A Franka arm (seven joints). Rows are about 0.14 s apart.
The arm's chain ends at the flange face. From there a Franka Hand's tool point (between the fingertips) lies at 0.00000 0.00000 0.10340 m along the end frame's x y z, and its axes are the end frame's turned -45 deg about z.
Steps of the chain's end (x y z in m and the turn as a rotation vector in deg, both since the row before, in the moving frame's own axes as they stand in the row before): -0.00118 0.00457 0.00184 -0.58 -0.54 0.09; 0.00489 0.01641 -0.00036 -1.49 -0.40 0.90; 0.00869 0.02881 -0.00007 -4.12 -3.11 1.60; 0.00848 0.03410 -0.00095 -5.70 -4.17 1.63; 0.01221 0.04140 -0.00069 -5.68 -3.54 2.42; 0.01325 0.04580 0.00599 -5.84 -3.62 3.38; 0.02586 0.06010 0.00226 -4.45 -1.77 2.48; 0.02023 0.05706 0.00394 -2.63 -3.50 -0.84; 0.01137 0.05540 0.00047 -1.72 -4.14 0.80; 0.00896 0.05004 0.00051 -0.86 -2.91 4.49; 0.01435 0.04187 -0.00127 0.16 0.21 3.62; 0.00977 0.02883 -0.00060 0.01 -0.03 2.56
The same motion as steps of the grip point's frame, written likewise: -0.00550 0.00245 0.00183 -0.03 -0.79 0.09; -0.01057 0.01643 -0.00040 -0.77 -1.34 0.90; -0.02346 0.02767 -0.00049 -0.71 -5.11 1.60; -0.03071 0.03188 -0.00173 -1.08 -6.98 1.63; -0.03243 0.04038 -0.00139 -1.51 -6.52 2.42; -0.03514 0.04422 0.00525 -1.57 -6.69 3.38; -0.03221 0.06403 0.00190 -1.90 -4.40 2.48; -0.03387 0.05360 0.00364 0.62 -4.33 -0.84; -0.03858 0.04408 0.00015 1.71 -4.14 0.80; -0.03375 0.03892 0.00037 1.45 -2.67 4.49; -0.01899 0.03983 -0.00127 -0.04 0.26 3.62; -0.01350 0.02724 -0.00060 0.03 -0.01 2.56
